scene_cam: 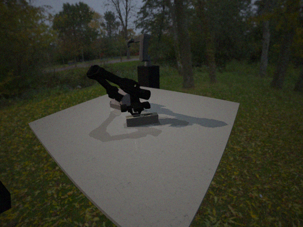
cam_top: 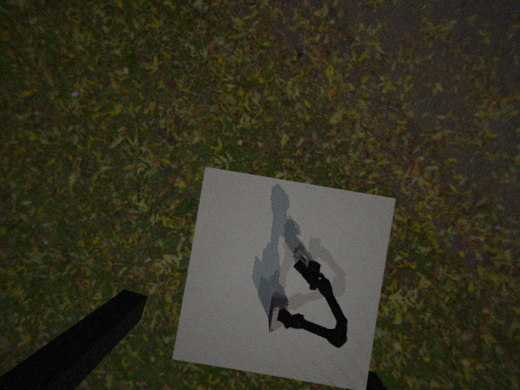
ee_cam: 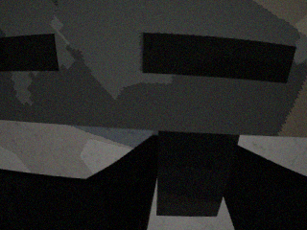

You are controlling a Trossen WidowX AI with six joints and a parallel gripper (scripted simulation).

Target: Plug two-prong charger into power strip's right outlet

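Now: gripper tip 1 cm short of the black two-prong charger, 1 cm to the left of it and 1 cm below it.
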